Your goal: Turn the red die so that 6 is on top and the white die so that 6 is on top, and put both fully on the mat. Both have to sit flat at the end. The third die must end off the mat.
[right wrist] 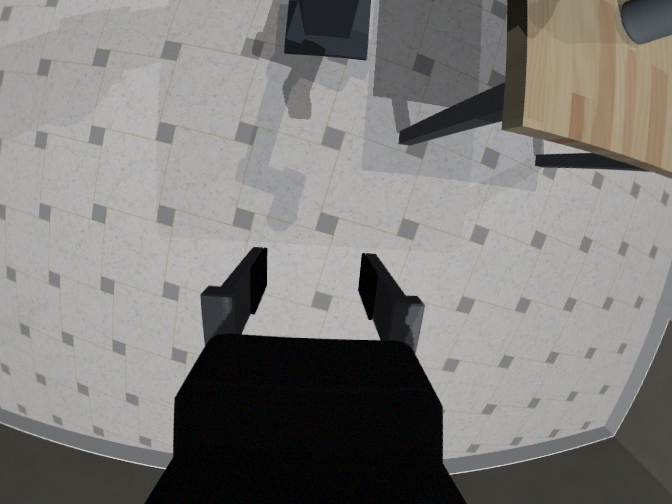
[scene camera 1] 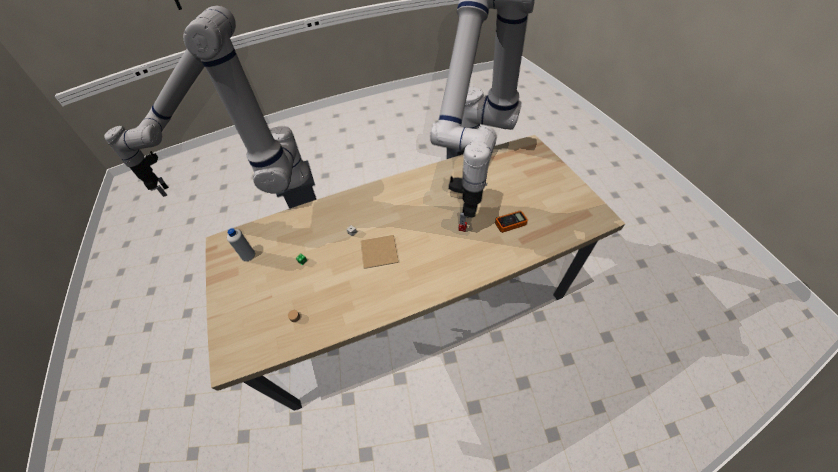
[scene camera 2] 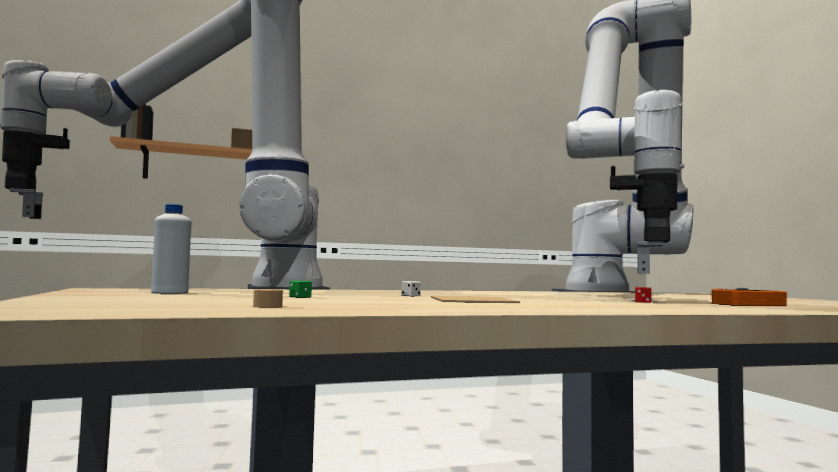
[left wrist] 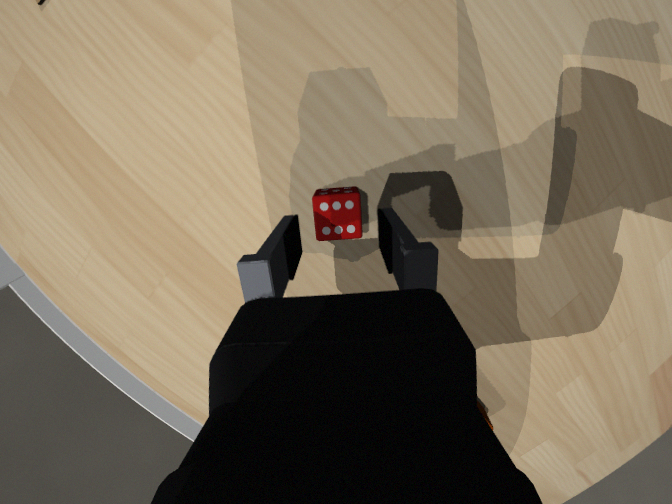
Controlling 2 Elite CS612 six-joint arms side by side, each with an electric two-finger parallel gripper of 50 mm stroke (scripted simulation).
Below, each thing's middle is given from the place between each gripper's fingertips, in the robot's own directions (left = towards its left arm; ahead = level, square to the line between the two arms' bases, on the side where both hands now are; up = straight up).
Now: the red die (left wrist: 337, 211) 6 cm below my left hand (scene camera 2: 643, 273). From my left hand the other things lie so: brown mat (scene camera 1: 380, 251) 37 cm to the right, 7 cm below; orange multimeter (scene camera 2: 741, 296) 4 cm ahead, 21 cm to the left, 6 cm below; grey bottle (scene camera 2: 172, 235) 15 cm behind, 92 cm to the right, 1 cm above.
Right now the grey bottle is 390 mm ahead of my right hand (scene camera 2: 31, 217), 370 mm to the left of it and 90 mm below it. Round my right hand: red die: 1300 mm to the left, 550 mm ahead, 160 mm below; brown mat: 930 mm to the left, 550 mm ahead, 170 mm below.
